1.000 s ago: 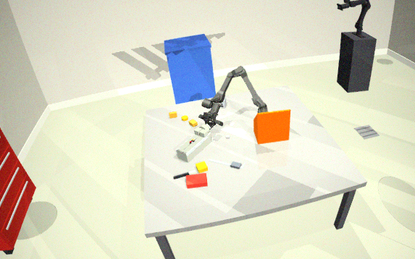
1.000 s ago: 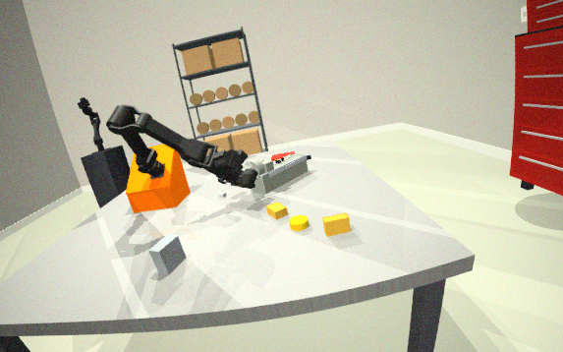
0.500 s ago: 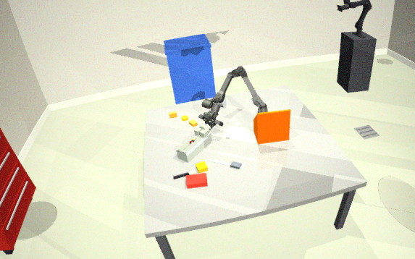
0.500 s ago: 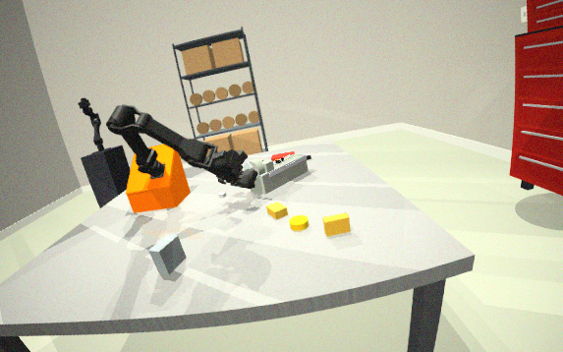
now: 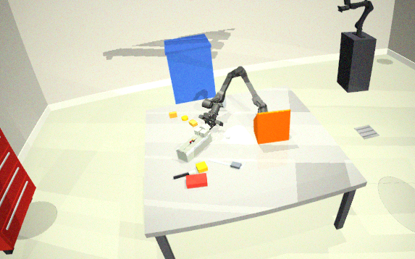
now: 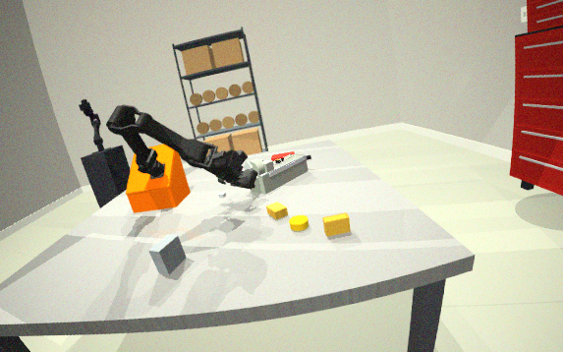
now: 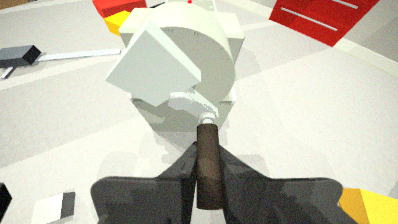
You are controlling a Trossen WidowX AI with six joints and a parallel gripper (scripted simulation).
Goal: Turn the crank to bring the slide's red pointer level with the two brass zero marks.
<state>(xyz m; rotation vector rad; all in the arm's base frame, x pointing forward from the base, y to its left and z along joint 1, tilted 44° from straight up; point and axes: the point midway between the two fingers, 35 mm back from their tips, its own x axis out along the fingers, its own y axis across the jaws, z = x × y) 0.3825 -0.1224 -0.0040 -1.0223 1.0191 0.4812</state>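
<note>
Right now my gripper tip is 30 mm below the dark brown crank handle, 10 mm to the left of it and 10 mm past it. Also, from my gripper tip: yellow block: 340 mm to the left, 50 mm ahead, 30 mm below; then grey cube: 390 mm to the right, 160 mm behind, 10 mm below; then red pointer: 160 mm to the left, 110 mm ahead, 40 mm above.
</note>
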